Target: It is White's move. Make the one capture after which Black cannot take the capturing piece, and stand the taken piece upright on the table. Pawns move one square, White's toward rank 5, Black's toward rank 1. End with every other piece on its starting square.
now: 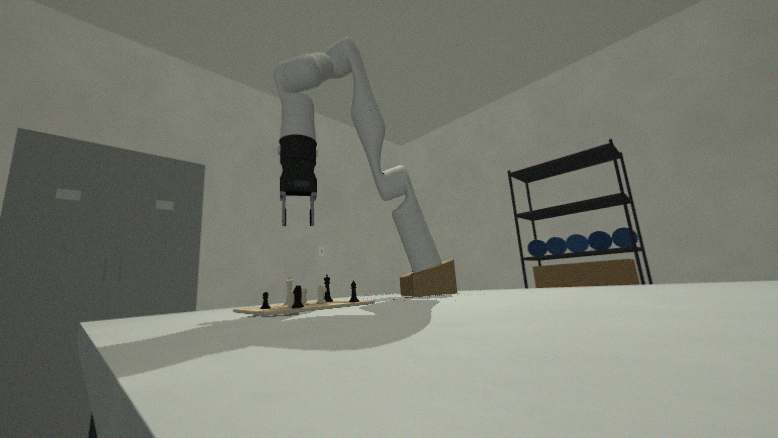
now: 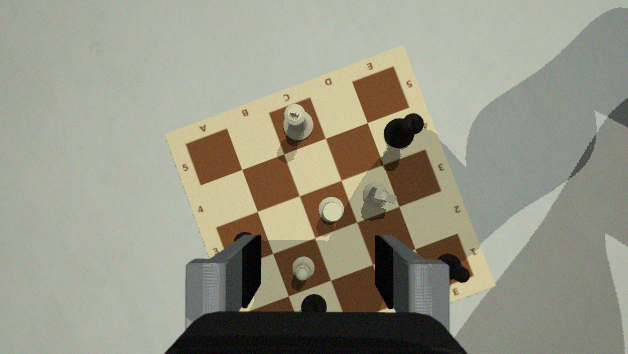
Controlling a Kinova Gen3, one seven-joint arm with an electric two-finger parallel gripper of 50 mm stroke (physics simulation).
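Where they show: gripper, between the fingertips: point(image 1: 298, 225) point(image 2: 317, 259); arm's base, origin of its link: point(image 1: 427, 267).
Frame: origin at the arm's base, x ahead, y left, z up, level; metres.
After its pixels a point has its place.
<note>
The chessboard point(image 1: 244, 310) @[x 0.502, y -0.143, z -0.074 m] point(image 2: 214, 157) @[x 0.457, y -0.182, z -0.073 m] lies on the table. The white king point(image 1: 289, 292) @[x 0.386, y -0.157, z -0.046 m] point(image 2: 298, 125) @[x 0.385, y -0.154, z -0.028 m] stands on C5, the white rook point(image 2: 331, 210) @[x 0.404, y -0.088, z -0.040 m] on C3, the white knight point(image 1: 321, 294) @[x 0.369, y -0.070, z -0.054 m] point(image 2: 378, 195) @[x 0.369, y -0.076, z -0.034 m] on D3 and the white pawn point(image 2: 303, 268) @[x 0.449, y -0.065, z -0.044 m] on B2. The black king point(image 1: 327, 291) @[x 0.323, y -0.099, z -0.049 m] point(image 2: 398, 133) @[x 0.325, y -0.104, z -0.049 m] stands on E4, the black bishop point(image 1: 353, 292) @[x 0.358, y 0.013, z -0.053 m] point(image 2: 449, 264) @[x 0.354, y 0.006, z -0.060 m] on E1, the black knight point(image 1: 297, 297) @[x 0.470, y -0.025, z -0.055 m] point(image 2: 314, 304) @[x 0.461, y -0.035, z -0.056 m] on B1 and the black pawn point(image 1: 265, 300) @[x 0.482, y -0.105, z -0.057 m] point(image 2: 243, 236) on A3, partly behind a finger. My gripper point(image 1: 297, 224) @[x 0.421, y -0.083, z 0.096 m] point(image 2: 317, 259) @[x 0.421, y -0.083, z 0.096 m] is open and empty, high above the board.
The white table point(image 1: 435, 369) @[x 0.724, y 0.383, z -0.079 m] point(image 2: 90, 200) @[x 0.567, y -0.218, z -0.079 m] surrounds the board. The arm's base block point(image 1: 428, 280) @[x 0.058, y 0.030, z -0.038 m] stands beyond it to the right. A shelf rack point(image 1: 571, 163) with blue balls and a grey cabinet point(image 1: 136, 228) stand at the back.
</note>
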